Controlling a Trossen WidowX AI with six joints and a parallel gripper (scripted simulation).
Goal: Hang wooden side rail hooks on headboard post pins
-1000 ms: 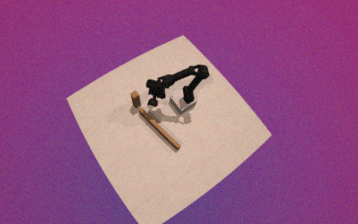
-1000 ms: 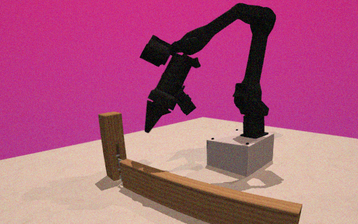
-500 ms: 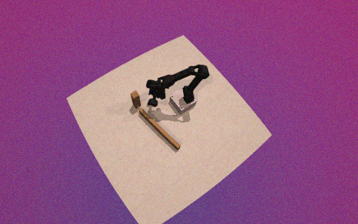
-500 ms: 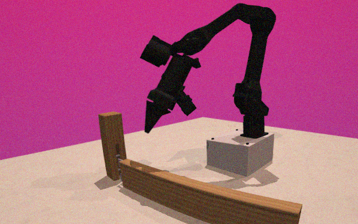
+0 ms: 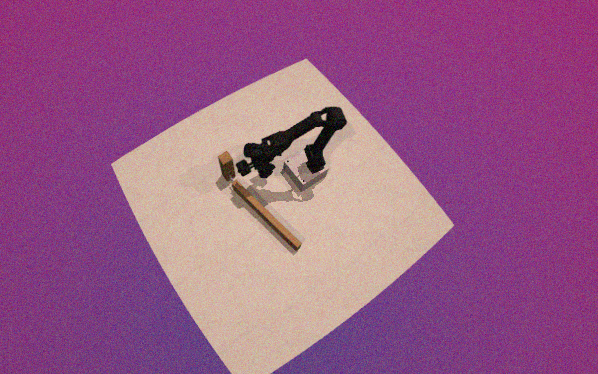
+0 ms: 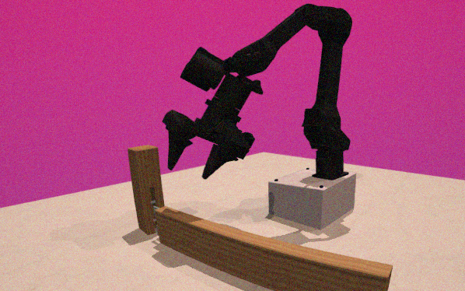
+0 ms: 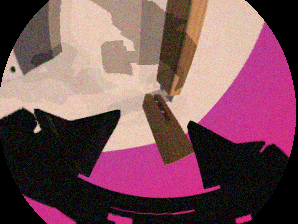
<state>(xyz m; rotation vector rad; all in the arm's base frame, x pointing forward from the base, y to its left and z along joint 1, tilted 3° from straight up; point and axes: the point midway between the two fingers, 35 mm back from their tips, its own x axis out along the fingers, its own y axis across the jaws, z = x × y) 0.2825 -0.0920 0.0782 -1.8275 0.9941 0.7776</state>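
Right now the wooden headboard post is 7 cm ahead of my gripper tip, 6 cm to the right of it and 4 cm below it.
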